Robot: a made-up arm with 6 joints. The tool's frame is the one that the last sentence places. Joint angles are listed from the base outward.
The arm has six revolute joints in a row. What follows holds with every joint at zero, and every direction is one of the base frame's. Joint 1 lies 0.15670 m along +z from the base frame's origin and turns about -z. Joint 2 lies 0.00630 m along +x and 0.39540 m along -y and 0.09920 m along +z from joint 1 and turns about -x. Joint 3 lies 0.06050 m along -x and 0.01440 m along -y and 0.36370 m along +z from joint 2 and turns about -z. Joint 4 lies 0.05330 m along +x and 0.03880 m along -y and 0.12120 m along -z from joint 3 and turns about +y. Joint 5 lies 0.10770 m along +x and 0.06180 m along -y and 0.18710 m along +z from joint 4 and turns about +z. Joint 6 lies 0.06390 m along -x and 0.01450 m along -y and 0.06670 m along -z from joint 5 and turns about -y. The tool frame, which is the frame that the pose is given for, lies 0.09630 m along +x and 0.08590 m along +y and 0.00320 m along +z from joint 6; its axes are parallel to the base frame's.
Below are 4 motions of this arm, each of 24 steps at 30 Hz.
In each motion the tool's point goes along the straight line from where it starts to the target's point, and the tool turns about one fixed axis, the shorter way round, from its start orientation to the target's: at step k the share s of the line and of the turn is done. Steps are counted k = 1, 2, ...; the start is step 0. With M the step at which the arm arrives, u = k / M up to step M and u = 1 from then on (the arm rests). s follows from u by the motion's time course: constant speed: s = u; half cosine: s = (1 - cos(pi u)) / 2; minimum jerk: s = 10 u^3 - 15 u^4 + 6 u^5.
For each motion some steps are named. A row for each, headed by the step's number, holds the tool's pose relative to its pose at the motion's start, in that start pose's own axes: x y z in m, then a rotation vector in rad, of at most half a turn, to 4 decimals.
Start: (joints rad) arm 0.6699 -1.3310 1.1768 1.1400 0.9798 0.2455
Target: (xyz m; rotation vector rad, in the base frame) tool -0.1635 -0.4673 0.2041 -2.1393 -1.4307 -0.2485
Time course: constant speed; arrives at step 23
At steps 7, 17, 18, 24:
7: 0.0641 0.0023 -0.0639 0.3398 0.2637 -0.4108
17: 0.1557 0.0055 -0.1551 0.8253 0.6404 -0.9976
18: 0.1648 0.0059 -0.1642 0.8739 0.6781 -1.0563
24: 0.2106 0.0075 -0.2099 1.1166 0.8665 -1.3497

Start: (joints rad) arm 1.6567 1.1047 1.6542 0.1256 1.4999 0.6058
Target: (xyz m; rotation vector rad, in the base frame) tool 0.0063 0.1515 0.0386 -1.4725 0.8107 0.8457
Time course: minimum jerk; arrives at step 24
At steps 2, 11, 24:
2: -0.0010 0.0023 -0.0007 -0.0038 -0.0050 0.0078
11: -0.0815 0.1932 -0.0588 -0.3182 -0.4155 0.6507
24: -0.1930 0.4575 -0.1393 -0.7536 -0.9841 1.5411

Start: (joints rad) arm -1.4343 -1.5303 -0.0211 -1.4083 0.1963 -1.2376
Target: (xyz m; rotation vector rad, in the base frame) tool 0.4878 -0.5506 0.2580 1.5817 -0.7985 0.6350
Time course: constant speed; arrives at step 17
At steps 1, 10, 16, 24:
1: -0.0278 0.0057 -0.0032 -0.0198 -0.0776 0.0377
10: -0.2777 0.0572 -0.0321 -0.1984 -0.7756 0.3774
16: -0.4443 0.0915 -0.0514 -0.3174 -1.2410 0.6039
24: -0.4721 0.0972 -0.0546 -0.3373 -1.3185 0.6416

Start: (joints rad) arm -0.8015 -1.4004 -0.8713 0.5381 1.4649 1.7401
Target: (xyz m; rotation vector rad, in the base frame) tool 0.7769 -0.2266 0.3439 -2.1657 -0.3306 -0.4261
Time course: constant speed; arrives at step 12
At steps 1, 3, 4, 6, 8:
1: 0.0011 -0.0136 0.0089 0.0407 -0.0176 -0.0203
3: 0.0032 -0.0407 0.0268 0.1222 -0.0529 -0.0610
4: 0.0042 -0.0543 0.0357 0.1630 -0.0706 -0.0814
6: 0.0063 -0.0815 0.0536 0.2444 -0.1059 -0.1221
8: 0.0085 -0.1086 0.0715 0.3259 -0.1412 -0.1628

